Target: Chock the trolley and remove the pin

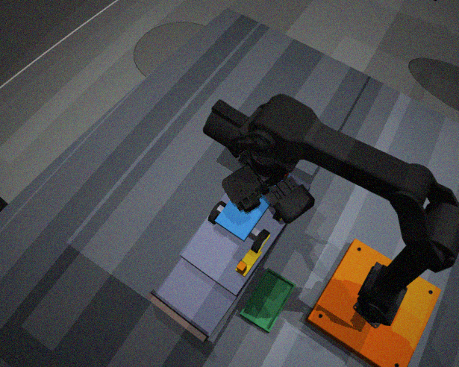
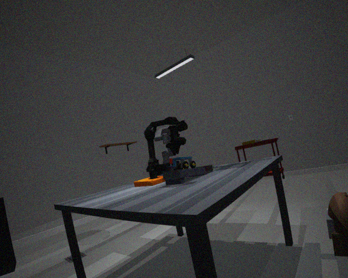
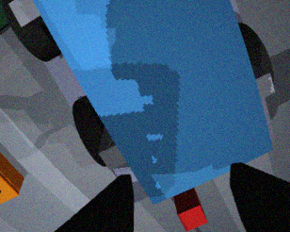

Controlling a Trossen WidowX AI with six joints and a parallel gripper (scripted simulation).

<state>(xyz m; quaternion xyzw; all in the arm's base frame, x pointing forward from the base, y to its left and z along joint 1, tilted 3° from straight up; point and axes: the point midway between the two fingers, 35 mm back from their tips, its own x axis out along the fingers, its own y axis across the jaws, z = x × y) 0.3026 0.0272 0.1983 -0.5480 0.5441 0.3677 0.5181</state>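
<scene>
Now: the red-headed stop pin 10 mm ahead of my gripper tip, 70 mm to the right of it and 60 mm below it. From my gripper tip the other things lie so: yellow chock (70 mm behind, 110 mm to the left, 100 mm below); then lilac ramp (10 mm ahead, 40 mm to the left, 140 mm below); then blue trolley (10 mm ahead, 40 mm to the left, 70 mm below).
</scene>
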